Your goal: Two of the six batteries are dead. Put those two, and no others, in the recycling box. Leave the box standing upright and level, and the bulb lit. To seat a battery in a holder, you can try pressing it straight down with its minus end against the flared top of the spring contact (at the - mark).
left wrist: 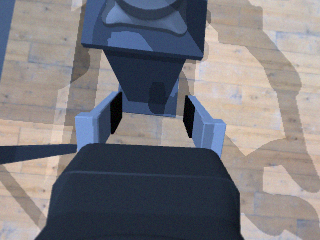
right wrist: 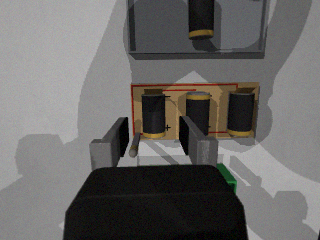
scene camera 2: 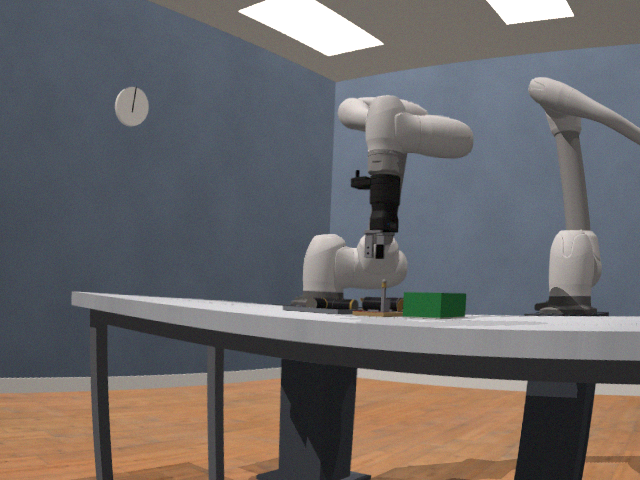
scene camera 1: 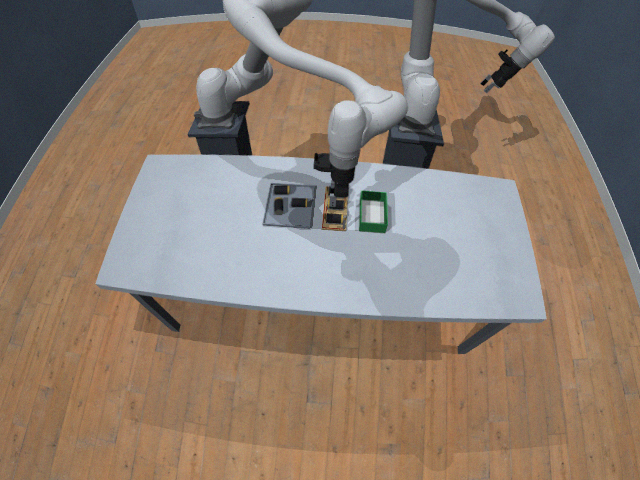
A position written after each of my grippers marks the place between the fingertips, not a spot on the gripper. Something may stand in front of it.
Observation:
I see my left gripper (left wrist: 153, 106), my right gripper (scene camera 2: 374, 257), a green recycling box (scene camera 2: 415, 305), a grey tray (scene camera 1: 292, 216) and a dark arm pedestal (left wrist: 144, 78).
My right gripper is seen too in the right wrist view (right wrist: 154, 128). The left wrist view misses the green recycling box: it is out of frame. The left wrist view does not show the grey tray: it is out of frame.

